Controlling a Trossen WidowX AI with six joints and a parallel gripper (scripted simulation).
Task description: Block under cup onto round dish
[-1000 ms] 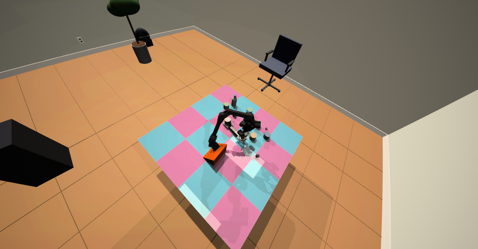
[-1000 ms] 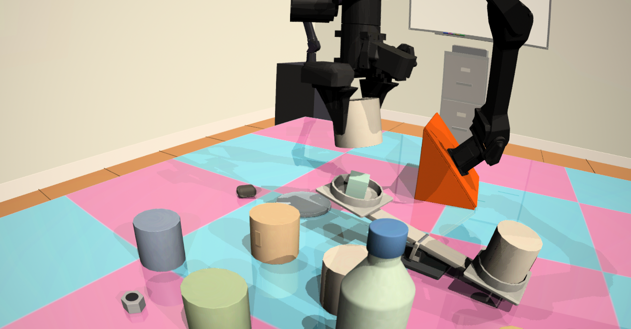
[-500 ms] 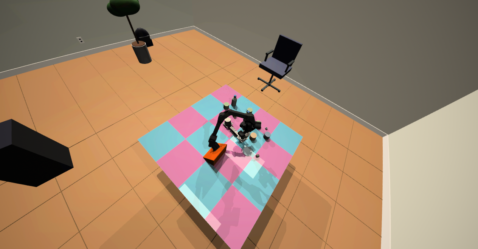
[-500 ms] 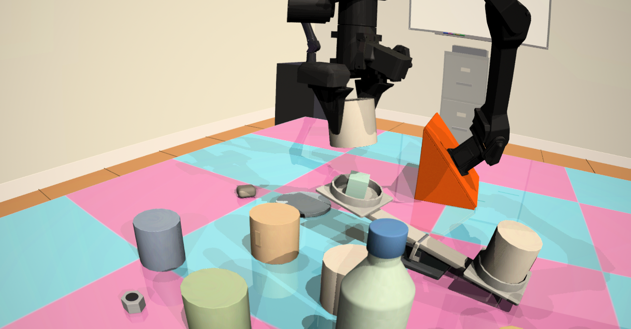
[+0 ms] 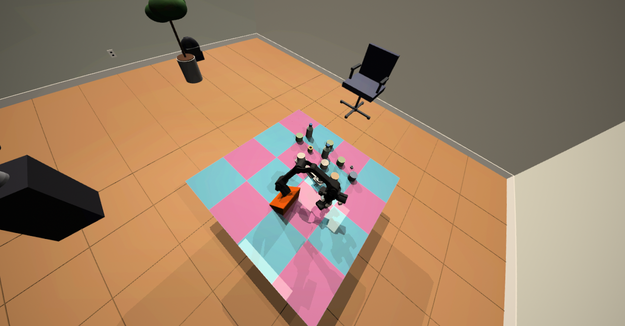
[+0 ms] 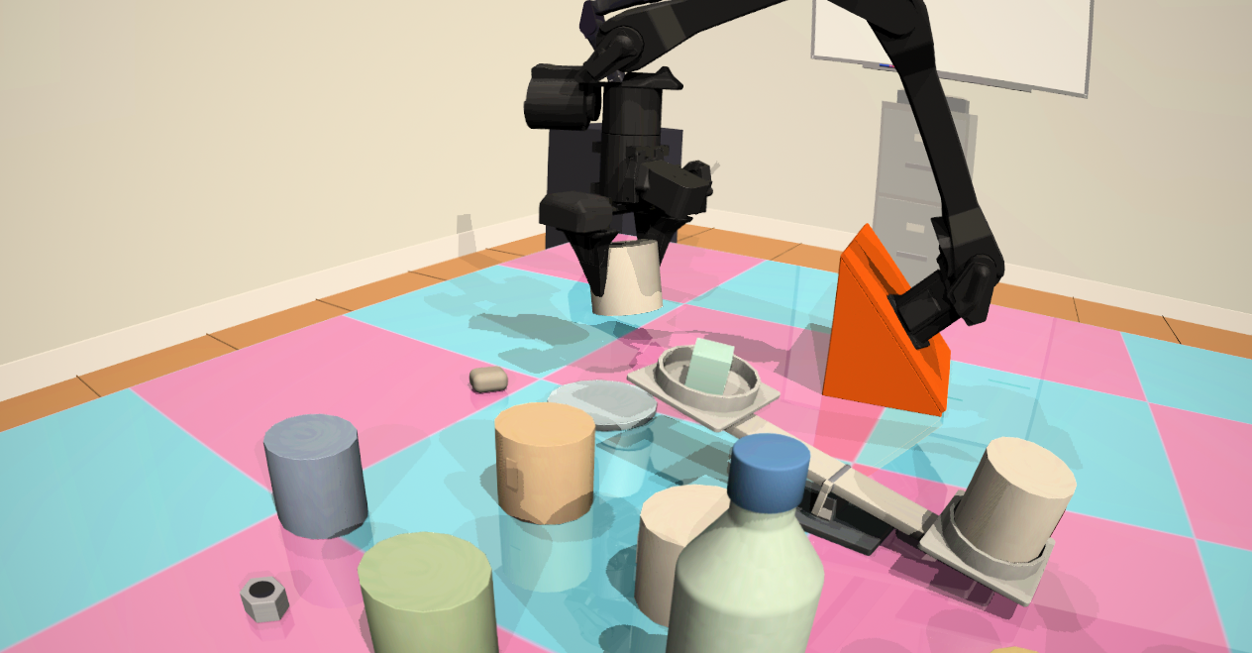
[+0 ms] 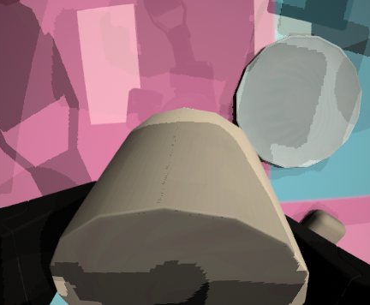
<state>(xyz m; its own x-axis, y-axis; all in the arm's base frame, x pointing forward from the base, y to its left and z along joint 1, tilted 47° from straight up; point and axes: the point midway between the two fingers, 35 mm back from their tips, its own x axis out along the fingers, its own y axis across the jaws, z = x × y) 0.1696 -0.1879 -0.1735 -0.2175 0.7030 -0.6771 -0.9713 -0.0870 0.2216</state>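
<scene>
The pale green block lies 170 mm to the left of my gripper tip and 120 mm ahead of it. From my gripper tip the other things lie so: tan cylinder: 260 mm ahead, 120 mm to the left, 50 mm below; round dish: 90 mm below, 80 mm ahead, 40 mm to the left; pebble: 130 mm ahead, 80 mm below, 60 mm to the right.
</scene>
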